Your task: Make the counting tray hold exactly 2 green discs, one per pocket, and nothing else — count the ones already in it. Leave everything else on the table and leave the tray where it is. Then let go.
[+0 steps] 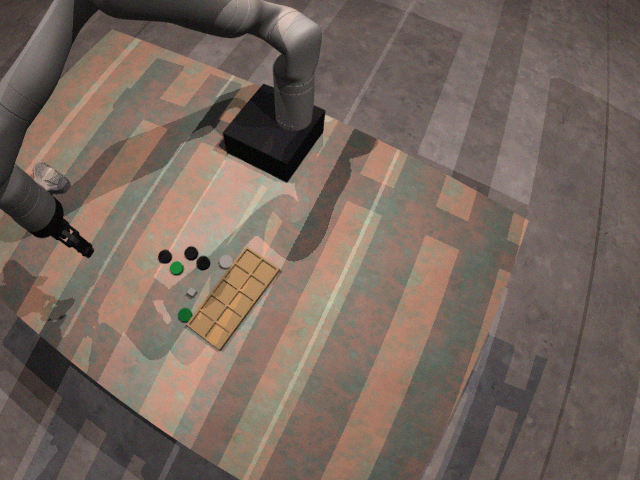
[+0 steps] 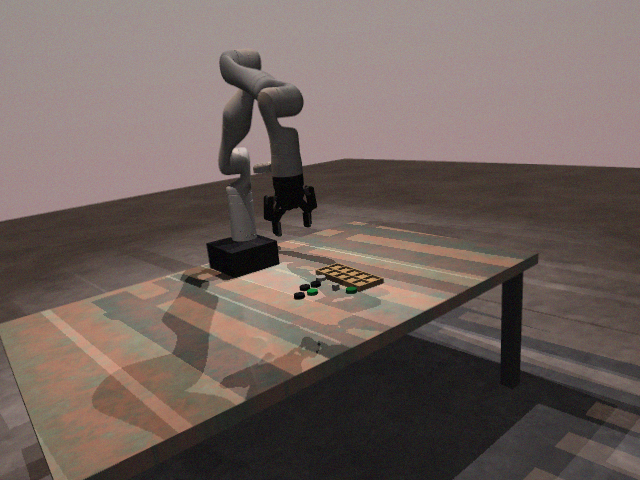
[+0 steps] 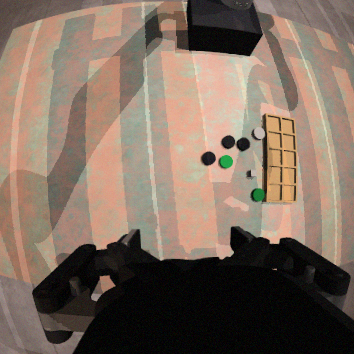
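The counting tray (image 1: 208, 334) (image 2: 370, 285) (image 3: 281, 201) is tan, with two rows of pockets; no disc shows in any pocket. One green disc (image 1: 185, 315) (image 2: 351, 290) (image 3: 258, 195) lies on the table close beside the tray's long side, near one end. Another green disc (image 1: 176, 268) (image 2: 312, 291) (image 3: 226, 161) lies farther from the tray, among black discs. My gripper (image 1: 88, 252) (image 2: 292, 227) (image 3: 185, 238) is open and empty, high above the table and well to the side of the discs.
Black discs (image 1: 164, 256) (image 1: 191, 253) (image 1: 203, 262) lie around the farther green disc. A white disc (image 1: 225, 261) (image 2: 320, 277) (image 3: 258, 133) lies beside the tray. A small grey cube (image 1: 191, 292) (image 2: 335, 287) (image 3: 251, 173) lies between the green discs. The black robot base (image 1: 273, 131) (image 3: 224, 30) stands behind.
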